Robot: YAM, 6 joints.
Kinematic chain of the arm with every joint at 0, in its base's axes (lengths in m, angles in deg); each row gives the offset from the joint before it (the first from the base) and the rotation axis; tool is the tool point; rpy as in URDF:
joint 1: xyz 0 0 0.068 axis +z
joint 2: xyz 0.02 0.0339 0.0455 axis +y
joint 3: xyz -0.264 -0.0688 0 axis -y
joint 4: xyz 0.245 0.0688 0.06 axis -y
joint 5: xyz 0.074 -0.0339 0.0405 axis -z
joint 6: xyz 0.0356 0 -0.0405 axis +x
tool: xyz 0 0 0 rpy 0 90 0
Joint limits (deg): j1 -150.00..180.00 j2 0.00..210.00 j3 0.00..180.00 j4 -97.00..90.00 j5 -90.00..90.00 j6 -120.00..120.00
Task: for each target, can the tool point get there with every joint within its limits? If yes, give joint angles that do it. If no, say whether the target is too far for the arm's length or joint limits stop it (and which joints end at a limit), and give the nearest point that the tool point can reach.
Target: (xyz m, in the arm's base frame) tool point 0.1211 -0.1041 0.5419
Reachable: yes | joints 129.45 31.03 115.88 -58.48 50.32 17.58
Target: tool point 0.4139 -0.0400 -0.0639
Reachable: yes | joints -2.12 150.65 80.25 -4.32 43.87 -62.20
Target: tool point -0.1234 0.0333 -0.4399
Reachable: no: joint limits stop it (at a limit: joint 2) | nearest point -0.1438 0.0388 -0.3663 | short by 0.077 m
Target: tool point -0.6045 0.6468 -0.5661
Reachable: no: too far | nearest point -0.3571 0.3821 -0.2544 | short by 0.478 m
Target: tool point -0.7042 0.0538 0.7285
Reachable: no: too far | nearest point -0.4847 0.0370 0.5312 | short by 0.296 m
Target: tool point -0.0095 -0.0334 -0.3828
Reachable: no: joint limits stop it (at a limit: joint 2) | nearest point -0.0179 -0.0629 -0.3305 | short by 0.061 m
